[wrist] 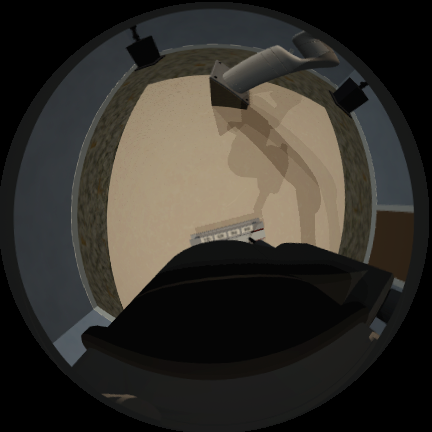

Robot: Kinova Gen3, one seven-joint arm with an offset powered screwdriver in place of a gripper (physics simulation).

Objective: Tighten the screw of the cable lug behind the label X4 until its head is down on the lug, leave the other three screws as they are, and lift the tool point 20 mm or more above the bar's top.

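Places are measured from the arm's base along level axes (x ahead, y up, z right), in centimetres.
Pixels of known places: hand, tool point: (249, 238); arm's base, link origin: (233, 82).
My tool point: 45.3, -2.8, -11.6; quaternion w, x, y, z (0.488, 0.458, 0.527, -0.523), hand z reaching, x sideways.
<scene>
For each thing: its middle in the pictures, then the offset to it from my tool point, as dx, dy, dz. "spot": a spot on its surface instead. Level surfaces: height alone.
- grey bar, surface spot: (258, 223) spot: -3.7, -0.6, -1.5
- rightmost label, surface spot: (247, 229) spot: -1.8, -0.5, +0.8
- dark screwdriver tip, surface spot: (252, 240) spot: -0.3, +3.8, +0.4
- tan table, surface height: dy -4.8
The grey bar (258, 223) lies at the lower middle of the wrist view, partly covered by the dark tool body. Four pale labels show in a row along it, at a slant; their print is too small to read surely. The rightmost label (247, 229) is nearest to the dark screwdriver tip (252, 240), which shows as a short dark piece past the body's edge. The height of the tip above the bar cannot be judged. The cable lugs and screw heads are hidden or too small to tell. The tool has no fingers to see.
The arm's grey base link (260, 67) stands on a dark mounting plate at the top of the tan table (165, 165). The arm's shadow falls on the table's right half. Two black stands (143, 51) (350, 96) are beyond the table's far corners.
</scene>
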